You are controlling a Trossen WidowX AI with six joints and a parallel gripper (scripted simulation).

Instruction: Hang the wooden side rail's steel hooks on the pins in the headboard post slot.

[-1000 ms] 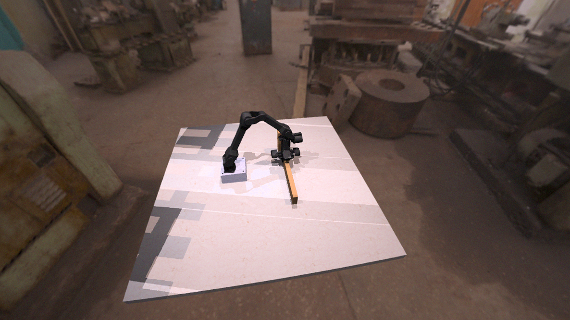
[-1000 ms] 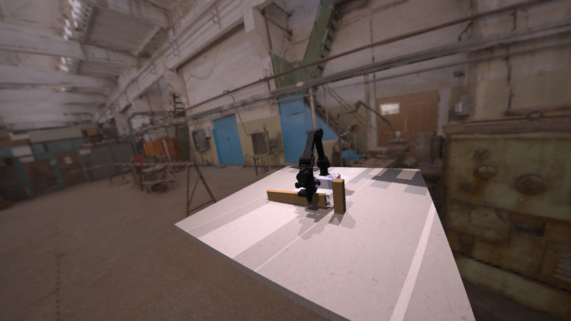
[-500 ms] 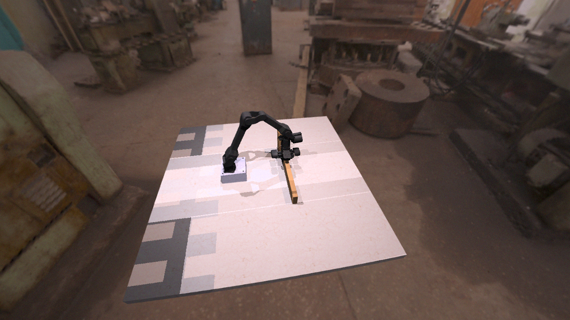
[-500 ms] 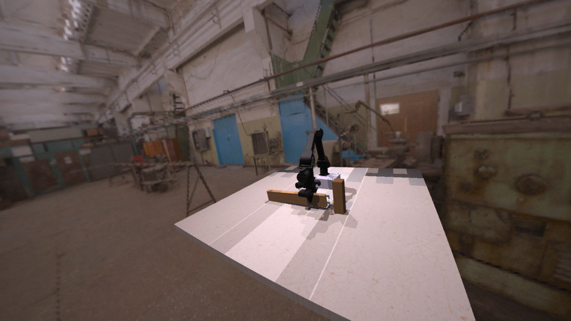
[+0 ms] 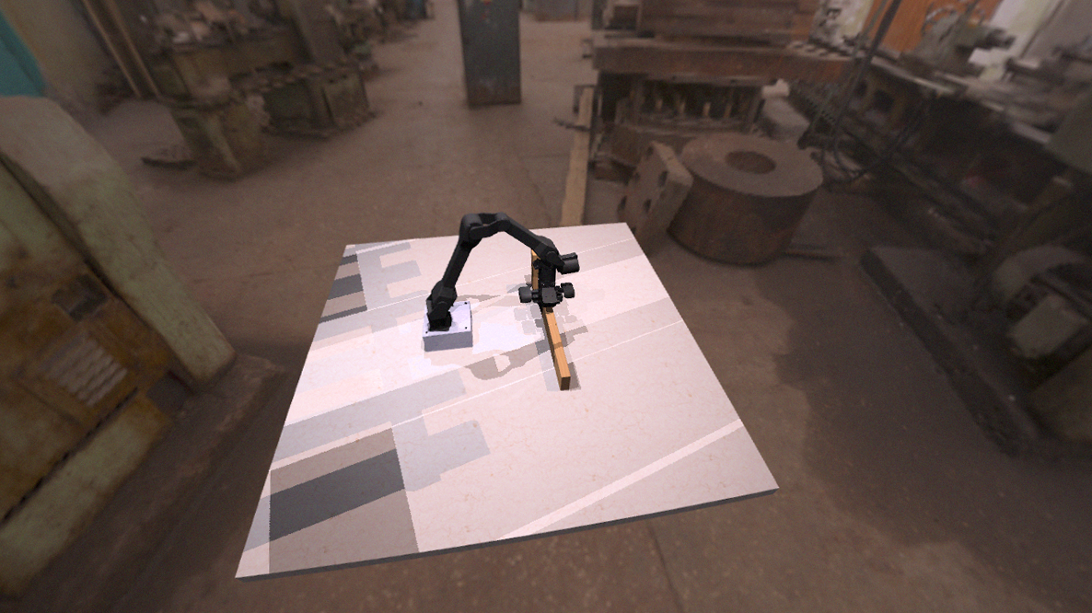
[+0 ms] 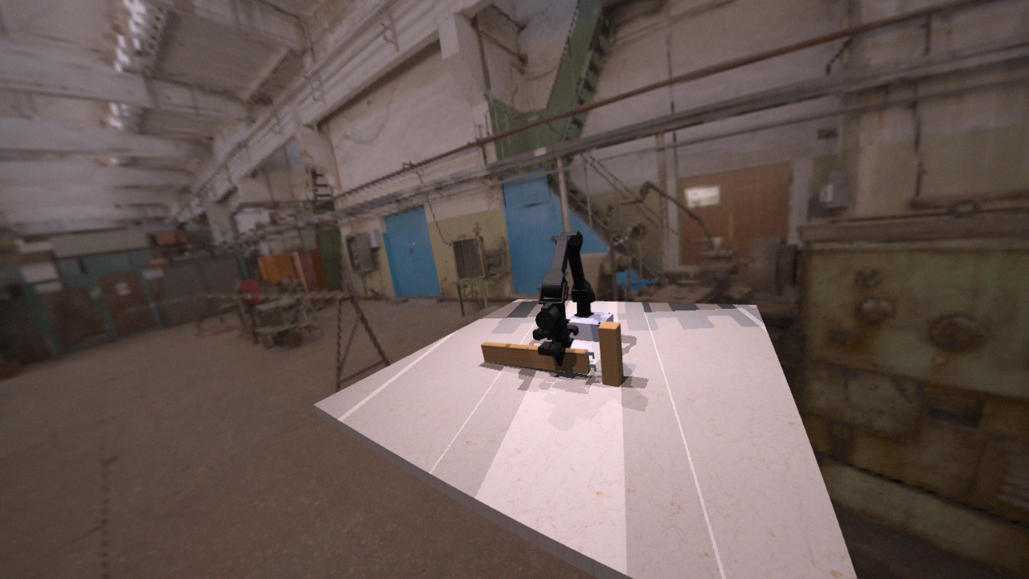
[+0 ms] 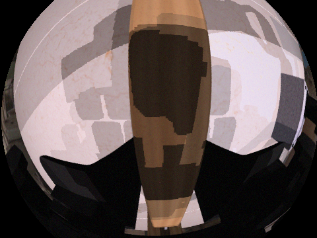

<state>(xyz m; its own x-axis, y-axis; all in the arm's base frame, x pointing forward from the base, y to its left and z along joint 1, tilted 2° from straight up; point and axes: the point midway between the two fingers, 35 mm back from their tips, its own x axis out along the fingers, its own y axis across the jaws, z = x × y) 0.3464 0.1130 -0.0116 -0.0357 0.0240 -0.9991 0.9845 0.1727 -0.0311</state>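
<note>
Right now my gripper tip is 160 mm to the right of the wooden headboard post, 40 mm below it and 30 mm past it.
</note>
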